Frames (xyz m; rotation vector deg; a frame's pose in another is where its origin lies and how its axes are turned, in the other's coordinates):
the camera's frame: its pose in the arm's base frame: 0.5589 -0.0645 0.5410 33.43 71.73 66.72
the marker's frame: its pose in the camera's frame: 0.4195 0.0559 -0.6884 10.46 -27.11 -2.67
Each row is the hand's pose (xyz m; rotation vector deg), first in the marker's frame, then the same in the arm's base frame.
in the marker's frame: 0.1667 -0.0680 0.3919 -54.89 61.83 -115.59
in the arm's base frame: 0.2856 0.1868 0.2223 -85.57 85.67 -14.66
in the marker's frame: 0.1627 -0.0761 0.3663 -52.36 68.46 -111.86
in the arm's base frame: 0.2621 0.1868 0.2088 -85.70 91.39 -10.55
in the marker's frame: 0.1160 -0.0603 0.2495 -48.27 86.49 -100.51
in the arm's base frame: 0.1355 0.1830 0.2039 -88.15 105.00 2.51
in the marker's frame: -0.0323 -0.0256 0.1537 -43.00 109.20 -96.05
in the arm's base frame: -0.0112 0.0919 0.2547 -98.67 120.21 8.63
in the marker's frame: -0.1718 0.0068 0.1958 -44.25 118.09 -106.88
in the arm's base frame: -0.0275 -0.0288 0.3410 -112.64 120.97 -1.34
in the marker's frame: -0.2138 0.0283 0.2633 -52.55 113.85 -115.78
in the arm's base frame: 0.0159 -0.0749 0.3935 -119.54 111.28 -8.25
